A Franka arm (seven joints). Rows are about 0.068 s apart.
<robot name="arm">
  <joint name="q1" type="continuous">
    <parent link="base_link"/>
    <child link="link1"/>
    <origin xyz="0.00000 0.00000 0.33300" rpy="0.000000 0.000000 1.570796"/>
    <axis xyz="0 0 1"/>
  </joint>
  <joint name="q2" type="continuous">
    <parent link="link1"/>
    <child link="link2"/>
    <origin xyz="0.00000 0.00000 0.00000" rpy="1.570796 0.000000 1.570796"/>
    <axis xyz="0 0 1"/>
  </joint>
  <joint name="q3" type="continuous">
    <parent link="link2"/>
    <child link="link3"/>
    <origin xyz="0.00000 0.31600 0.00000" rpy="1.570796 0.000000 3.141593"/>
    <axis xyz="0 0 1"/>
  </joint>
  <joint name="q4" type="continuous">
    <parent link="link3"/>
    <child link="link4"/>
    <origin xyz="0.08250 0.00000 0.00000" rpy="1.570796 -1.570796 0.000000"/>
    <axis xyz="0 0 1"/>
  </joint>
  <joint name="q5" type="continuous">
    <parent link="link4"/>
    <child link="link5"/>
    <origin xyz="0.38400 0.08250 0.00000" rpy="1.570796 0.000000 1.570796"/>
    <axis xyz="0 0 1"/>
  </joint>
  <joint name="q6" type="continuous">
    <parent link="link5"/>
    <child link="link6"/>
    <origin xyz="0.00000 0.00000 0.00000" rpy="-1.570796 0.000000 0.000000"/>
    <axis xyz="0 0 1"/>
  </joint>
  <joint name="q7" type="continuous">
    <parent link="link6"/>
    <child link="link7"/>
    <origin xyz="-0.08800 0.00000 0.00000" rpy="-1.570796 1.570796 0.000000"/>
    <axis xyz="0 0 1"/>
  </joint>
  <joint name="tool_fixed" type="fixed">
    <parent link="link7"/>
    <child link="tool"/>
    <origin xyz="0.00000 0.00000 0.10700" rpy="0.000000 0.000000 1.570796"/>
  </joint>
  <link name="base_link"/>
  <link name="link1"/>
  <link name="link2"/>
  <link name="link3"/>
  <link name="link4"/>
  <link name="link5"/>
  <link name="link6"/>
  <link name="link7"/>
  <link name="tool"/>
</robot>
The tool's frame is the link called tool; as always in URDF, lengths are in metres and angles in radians. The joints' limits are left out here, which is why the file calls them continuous.
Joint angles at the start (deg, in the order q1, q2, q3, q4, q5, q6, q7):
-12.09, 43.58, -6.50, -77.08, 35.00, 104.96, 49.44
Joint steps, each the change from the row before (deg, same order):
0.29, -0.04, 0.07, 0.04, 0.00, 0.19, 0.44
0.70, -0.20, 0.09, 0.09, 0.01, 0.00, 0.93
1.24, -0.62, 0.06, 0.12, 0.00, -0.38, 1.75
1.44, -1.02, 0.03, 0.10, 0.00, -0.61, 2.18
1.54, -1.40, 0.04, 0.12, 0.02, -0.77, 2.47
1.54, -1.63, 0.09, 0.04, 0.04, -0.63, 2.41
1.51, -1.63, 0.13, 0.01, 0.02, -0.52, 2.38
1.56, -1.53, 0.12, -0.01, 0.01, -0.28, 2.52
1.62, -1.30, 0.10, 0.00, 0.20, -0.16, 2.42
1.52, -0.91, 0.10, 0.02, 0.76, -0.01, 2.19
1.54, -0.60, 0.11, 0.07, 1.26, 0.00, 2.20
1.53, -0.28, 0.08, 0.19, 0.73, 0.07, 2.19
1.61, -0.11, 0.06, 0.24, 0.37, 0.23, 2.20
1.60, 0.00, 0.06, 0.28, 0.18, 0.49, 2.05
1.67, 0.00, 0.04, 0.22, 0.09, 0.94, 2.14
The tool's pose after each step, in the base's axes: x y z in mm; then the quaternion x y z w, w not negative. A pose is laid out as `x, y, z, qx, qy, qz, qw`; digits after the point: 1 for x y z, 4 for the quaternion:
696.3, -163.1, 265.7, -0.7332, 0.6242, 0.1860, 0.1954
699.1, -153.8, 268.9, -0.7328, 0.6247, 0.1870, 0.1942
702.8, -137.7, 277.3, -0.7318, 0.6257, 0.1900, 0.1920
706.3, -118.9, 290.3, -0.7303, 0.6272, 0.1931, 0.1897
709.2, -98.5, 308.1, -0.7285, 0.6290, 0.1954, 0.1884
711.2, -77.7, 328.3, -0.7274, 0.6301, 0.1959, 0.1886
712.0, -56.9, 348.2, -0.7263, 0.6311, 0.1960, 0.1891
712.2, -35.9, 366.9, -0.7243, 0.6335, 0.1954, 0.1895
711.8, -14.3, 383.1, -0.7220, 0.6356, 0.1961, 0.1907
711.3, 6.5, 395.1, -0.7177, 0.6379, 0.2001, 0.1949
710.8, 28.2, 404.1, -0.7114, 0.6404, 0.2083, 0.2009
710.2, 48.9, 409.8, -0.7064, 0.6434, 0.2152, 0.2020
709.5, 69.7, 413.7, -0.7024, 0.6465, 0.2202, 0.2002
708.9, 89.9, 416.6, -0.6995, 0.6495, 0.2227, 0.1983
708.2, 110.2, 419.5, -0.6959, 0.6537, 0.2224, 0.1974

